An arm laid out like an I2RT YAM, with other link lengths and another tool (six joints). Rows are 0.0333 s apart.
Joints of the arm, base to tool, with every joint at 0 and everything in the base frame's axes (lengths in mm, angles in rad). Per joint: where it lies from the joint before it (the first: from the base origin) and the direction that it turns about. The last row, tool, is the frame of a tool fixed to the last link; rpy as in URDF.
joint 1: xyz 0 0 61.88 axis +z
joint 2: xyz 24 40.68 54.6 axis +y
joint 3: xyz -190.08 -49.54 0 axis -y
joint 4: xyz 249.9 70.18 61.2 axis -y
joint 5: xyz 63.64 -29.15 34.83 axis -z
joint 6: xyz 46.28 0 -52.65 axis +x
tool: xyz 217 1 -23 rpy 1.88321 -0.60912 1.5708
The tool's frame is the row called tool.
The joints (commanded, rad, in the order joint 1, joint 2, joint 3, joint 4, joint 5, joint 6), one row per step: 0.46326 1.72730 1.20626 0.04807 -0.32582 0.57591; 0.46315 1.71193 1.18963 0.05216 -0.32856 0.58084; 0.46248 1.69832 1.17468 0.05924 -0.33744 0.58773; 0.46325 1.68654 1.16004 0.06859 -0.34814 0.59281; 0.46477 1.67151 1.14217 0.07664 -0.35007 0.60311; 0.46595 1.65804 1.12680 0.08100 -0.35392 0.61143; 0.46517 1.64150 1.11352 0.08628 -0.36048 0.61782; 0.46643 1.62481 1.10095 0.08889 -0.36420 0.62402; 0.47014 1.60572 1.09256 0.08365 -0.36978 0.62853; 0.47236 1.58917 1.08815 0.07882 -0.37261 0.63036; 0.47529 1.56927 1.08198 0.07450 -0.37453 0.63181
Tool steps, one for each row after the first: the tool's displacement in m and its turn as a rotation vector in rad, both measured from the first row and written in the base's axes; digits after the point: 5 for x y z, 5 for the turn. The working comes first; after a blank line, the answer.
Tool pose at each row, in the base's axes (x y z in m, rotation vector in rad; the steps are taken from these numbers as rounded here): 0.44245 0.36532 0.05970 -1.88272 -1.34158 -1.17748; 0.43971 0.36474 0.06075 -1.87923 -1.33660 -1.17844; 0.43674 0.36540 0.06275 -1.86864 -1.33080 -1.17964; 0.43319 0.36711 0.06455 -1.85420 -1.32894 -1.18042; 0.43024 0.36730 0.06575 -1.84953 -1.31902 -1.18220; 0.42697 0.36758 0.06647 -1.84465 -1.31142 -1.18043; 0.42461 0.36782 0.07013 -1.83454 -1.30614 -1.18575; 0.42179 0.36828 0.07337 -1.82656 -1.30169 -1.18929; 0.41751 0.36996 0.07793 -1.81521 -1.30151 -1.18950; 0.41508 0.37086 0.08309 -1.80611 -1.30279 -1.19468; 0.41232 0.37177 0.08913 -1.79580 -1.30504 -1.20240

-0.00274 -0.00058 0.00105 0.00538 0.00130 0.00021; -0.00571 0.00008 0.00305 0.01572 0.00257 0.00454; -0.00926 0.00179 0.00485 0.02594 0.00237 0.01278; -0.01221 0.00198 0.00605 0.03525 0.00507 0.01175; -0.01548 0.00226 0.00677 0.04286 0.00931 0.01293; -0.01784 0.00250 0.01043 0.05302 0.00736 0.01557; -0.02066 0.00296 0.01367 0.06115 0.00638 0.01780; -0.02494 0.00464 0.01823 0.06835 0.00587 0.02485; -0.02737 0.00554 0.02339 0.07372 0.00127 0.02912; -0.03013 0.00645 0.02943 0.07946 -0.00565 0.03352
